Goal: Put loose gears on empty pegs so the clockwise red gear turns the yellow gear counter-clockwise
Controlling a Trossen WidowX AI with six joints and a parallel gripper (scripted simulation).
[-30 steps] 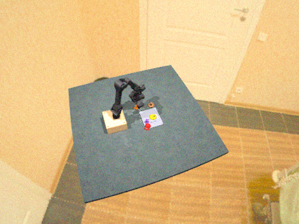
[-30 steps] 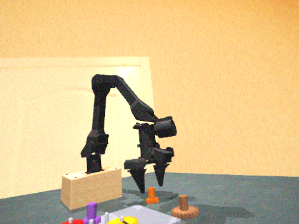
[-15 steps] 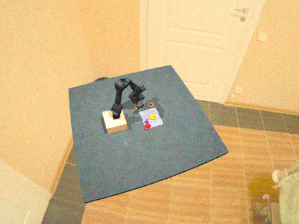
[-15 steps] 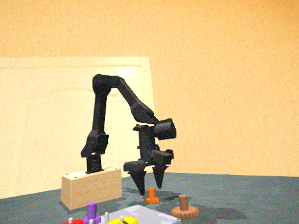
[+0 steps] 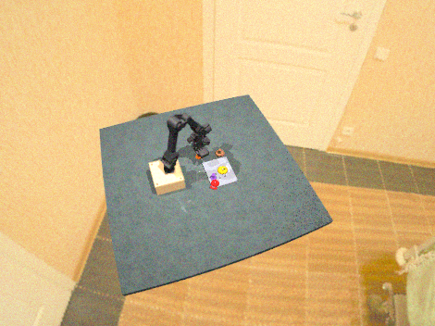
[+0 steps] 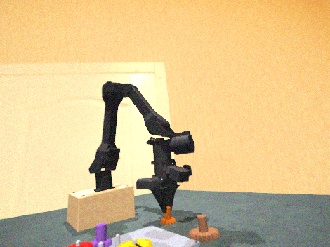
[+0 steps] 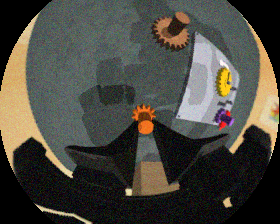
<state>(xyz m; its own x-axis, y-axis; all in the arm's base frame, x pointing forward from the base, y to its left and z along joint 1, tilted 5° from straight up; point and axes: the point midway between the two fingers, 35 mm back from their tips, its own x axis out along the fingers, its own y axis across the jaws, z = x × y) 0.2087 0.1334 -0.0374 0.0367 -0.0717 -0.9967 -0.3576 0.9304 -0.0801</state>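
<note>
Right now the purple gear is 20 cm to the right of my gripper tip and 6 cm ahead of it. From my gripper tip the other things lie so: orange gear (1 cm below); then yellow gear (15 cm to the right, 13 cm ahead, 1 cm below); then brown gear (15 cm ahead, 1 cm below).
</note>
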